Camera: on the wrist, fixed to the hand. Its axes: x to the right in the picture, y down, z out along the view.
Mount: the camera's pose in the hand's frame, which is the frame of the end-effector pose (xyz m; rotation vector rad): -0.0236 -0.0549 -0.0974 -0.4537 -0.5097 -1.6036
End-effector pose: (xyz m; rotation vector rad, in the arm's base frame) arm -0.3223 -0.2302 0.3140 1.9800 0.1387 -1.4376
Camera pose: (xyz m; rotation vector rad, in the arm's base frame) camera -0.2781 -0.1254 0.3253 -0.8159 -1.8879 2.3555
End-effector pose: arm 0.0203 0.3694 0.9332 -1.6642 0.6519 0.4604
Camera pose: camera 0.0325 0.2840 1.0082 -1.8232 -1.2362 -0.1978
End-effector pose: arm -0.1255 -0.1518 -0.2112 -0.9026 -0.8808 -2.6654
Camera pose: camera -0.1740 -0.1656 -0.3137 0.4621 0.5533 1.4220
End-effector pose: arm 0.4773 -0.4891 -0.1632 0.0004 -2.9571 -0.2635
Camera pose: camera 0.5164 -0.5599 -0.0824 -1.8220 1.7631 0.8683
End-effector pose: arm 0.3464 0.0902 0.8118 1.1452 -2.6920 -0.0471
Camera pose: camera 0.4216 0.0741 0.8963 -2.6177 1.0109 1.0700
